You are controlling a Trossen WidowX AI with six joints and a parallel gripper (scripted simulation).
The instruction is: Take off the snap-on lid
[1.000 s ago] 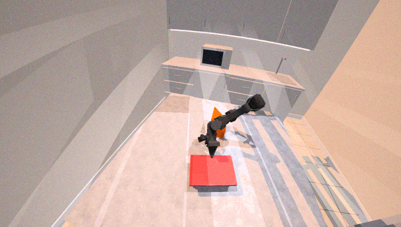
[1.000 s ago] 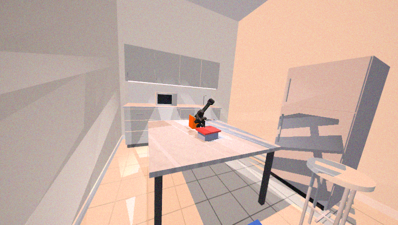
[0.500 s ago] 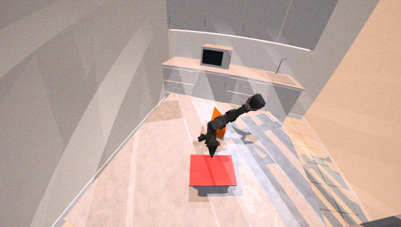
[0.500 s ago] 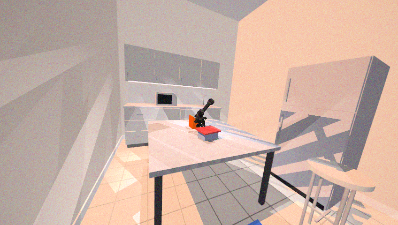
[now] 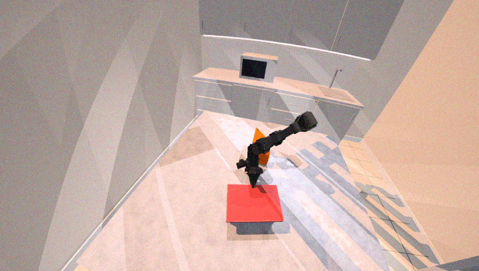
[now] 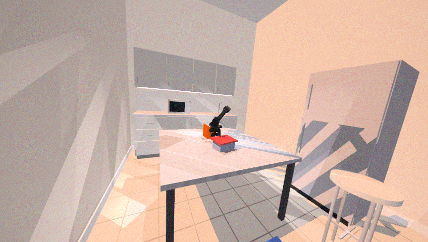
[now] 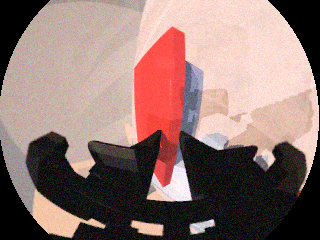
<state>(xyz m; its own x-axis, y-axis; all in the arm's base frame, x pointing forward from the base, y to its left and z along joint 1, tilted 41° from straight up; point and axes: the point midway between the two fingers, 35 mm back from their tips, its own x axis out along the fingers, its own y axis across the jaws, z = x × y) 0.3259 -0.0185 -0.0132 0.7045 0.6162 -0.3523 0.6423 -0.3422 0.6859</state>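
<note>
Right now the red lid is 7 cm ahead of my gripper tip and 2 cm to the left of it. The rest, counted from my gripper tip: storage box: 7 cm ahead, 5 cm below, 2 cm to the left.
</note>
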